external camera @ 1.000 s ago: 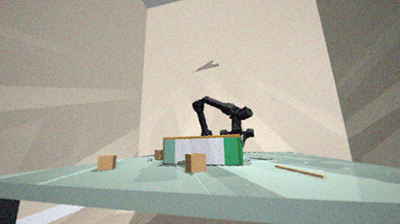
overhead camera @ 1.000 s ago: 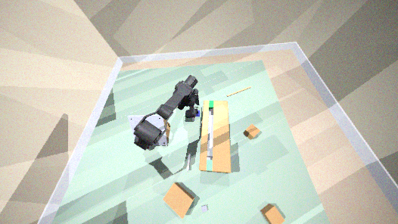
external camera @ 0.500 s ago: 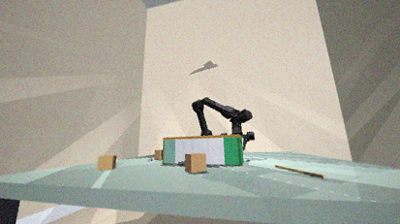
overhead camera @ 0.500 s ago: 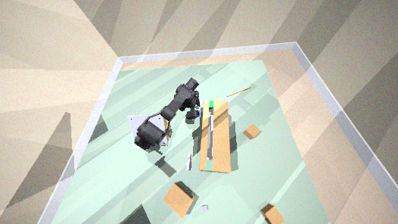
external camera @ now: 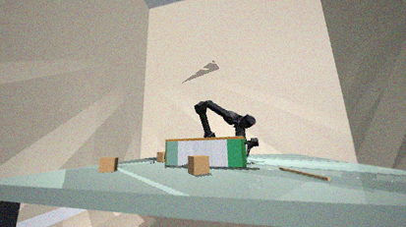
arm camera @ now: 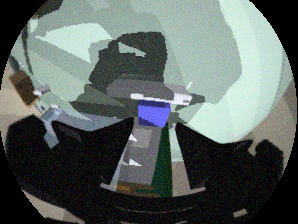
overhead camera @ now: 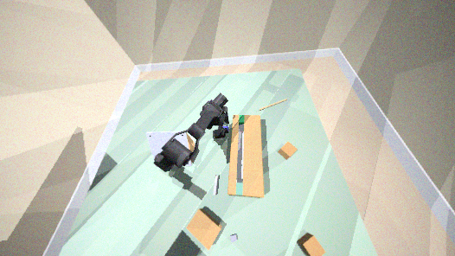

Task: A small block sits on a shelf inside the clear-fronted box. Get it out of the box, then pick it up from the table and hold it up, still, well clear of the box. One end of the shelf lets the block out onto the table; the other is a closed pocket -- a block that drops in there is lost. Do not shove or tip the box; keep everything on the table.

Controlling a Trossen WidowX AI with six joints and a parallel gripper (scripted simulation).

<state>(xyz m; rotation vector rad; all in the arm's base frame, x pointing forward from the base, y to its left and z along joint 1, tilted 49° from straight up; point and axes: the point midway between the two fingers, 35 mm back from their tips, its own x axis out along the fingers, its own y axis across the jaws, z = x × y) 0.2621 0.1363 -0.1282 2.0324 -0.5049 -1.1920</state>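
The blue-violet block lies 20 mm behind my gripper tip, 10 mm to the right of it and 10 mm below it. From my gripper tip the other things lie so: box (160 mm to the right, 70 mm ahead, 40 mm above); thin wooden stick (280 mm ahead, 210 mm to the left, 20 mm below).
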